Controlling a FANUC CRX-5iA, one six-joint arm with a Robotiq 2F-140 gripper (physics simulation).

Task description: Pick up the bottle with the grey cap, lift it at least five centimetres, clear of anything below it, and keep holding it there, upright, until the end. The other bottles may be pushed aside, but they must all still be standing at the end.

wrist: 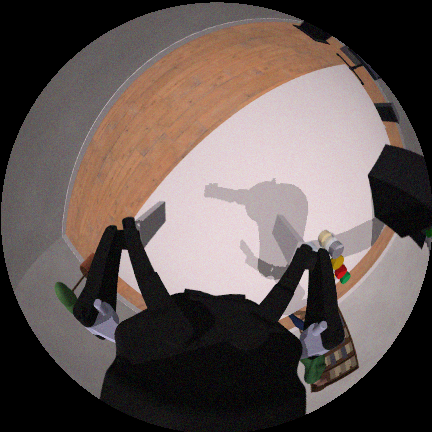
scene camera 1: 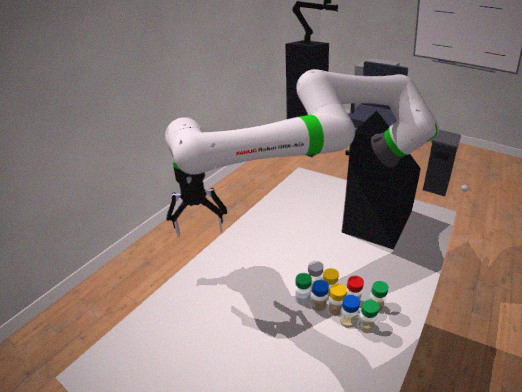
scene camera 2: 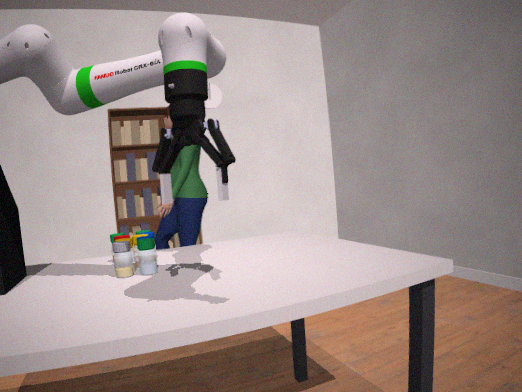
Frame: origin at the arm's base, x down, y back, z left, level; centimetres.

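Seen in the pictures: gripper, between the fingertips: (wrist: 219,217) (scene camera 1: 199,232) (scene camera 2: 194,202); arm's base, origin of its link: (scene camera 1: 383,151).
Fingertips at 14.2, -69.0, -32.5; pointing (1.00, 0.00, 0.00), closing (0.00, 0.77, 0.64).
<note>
Offsets run from my fingertips to a thing's top centre, as dx, dy, dz. Level surfaces: height alone.
The grey-capped bottle {+11.2, +21.5, +33.4} (scene camera 1: 315,269) (scene camera 2: 123,260) (wrist: 336,248) stands upright on the white table {dx +21.7} (scene camera 1: 150,340) (scene camera 2: 300,280), at the corner of a cluster of bottles. A green-capped bottle {+11.2, +14.1, +33.7} (scene camera 1: 303,288) (scene camera 2: 147,256) stands close beside it, and a yellow-capped one {+11.2, +21.6, +39.7} (scene camera 1: 330,276) (wrist: 338,262) on another side. My gripper (scene camera 1: 199,233) (scene camera 2: 195,200) (wrist: 219,217) is open and empty, fingers pointing down. It is high above the table and well off to one side of the cluster. In the wrist view, the right finger hides part of the cluster.
More upright bottles have blue {+11.2, +14.8, +40.0} (scene camera 1: 320,289), red {+11.2, +23.4, +48.3} (scene camera 1: 355,284) (wrist: 341,271), yellow {+11.2, +16.9, +45.7} (scene camera 1: 338,292) and green {+11.2, +17.0, +57.7} (scene camera 1: 370,309) caps. The black pedestal (scene camera 1: 372,200) under the arm stands beyond the cluster. A person in green (scene camera 2: 187,175) and a bookshelf (scene camera 2: 113,165) are behind the table.
</note>
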